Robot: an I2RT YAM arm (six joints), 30 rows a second.
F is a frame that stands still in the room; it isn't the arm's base.
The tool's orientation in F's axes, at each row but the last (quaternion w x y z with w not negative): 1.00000, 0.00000, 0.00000, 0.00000; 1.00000, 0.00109, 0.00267, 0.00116; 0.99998, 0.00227, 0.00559, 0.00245; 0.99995, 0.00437, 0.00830, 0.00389; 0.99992, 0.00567, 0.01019, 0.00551; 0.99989, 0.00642, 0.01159, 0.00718; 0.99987, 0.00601, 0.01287, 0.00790; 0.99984, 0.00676, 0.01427, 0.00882
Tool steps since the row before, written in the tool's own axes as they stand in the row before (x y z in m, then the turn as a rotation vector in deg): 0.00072, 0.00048, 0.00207, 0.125, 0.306, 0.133; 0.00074, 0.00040, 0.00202, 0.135, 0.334, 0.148; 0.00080, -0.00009, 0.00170, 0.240, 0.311, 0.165; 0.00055, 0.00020, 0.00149, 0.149, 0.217, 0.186; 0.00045, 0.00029, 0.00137, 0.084, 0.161, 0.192; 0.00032, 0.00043, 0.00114, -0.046, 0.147, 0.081; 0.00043, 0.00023, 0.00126, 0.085, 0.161, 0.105; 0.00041, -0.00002, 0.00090, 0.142, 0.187, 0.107
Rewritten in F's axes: 0.00072, 0.00048, 0.00207, 0.125, 0.306, 0.133; 0.00075, 0.00040, 0.00202, 0.135, 0.334, 0.148; 0.00082, -0.00009, 0.00169, 0.240, 0.311, 0.164; 0.00057, 0.00019, 0.00148, 0.150, 0.217, 0.185; 0.00047, 0.00028, 0.00136, 0.086, 0.160, 0.192; 0.00034, 0.00042, 0.00114, -0.046, 0.145, 0.084; 0.00046, 0.00022, 0.00125, 0.085, 0.161, 0.105; 0.00044, -0.00002, 0.00089, 0.142, 0.188, 0.105
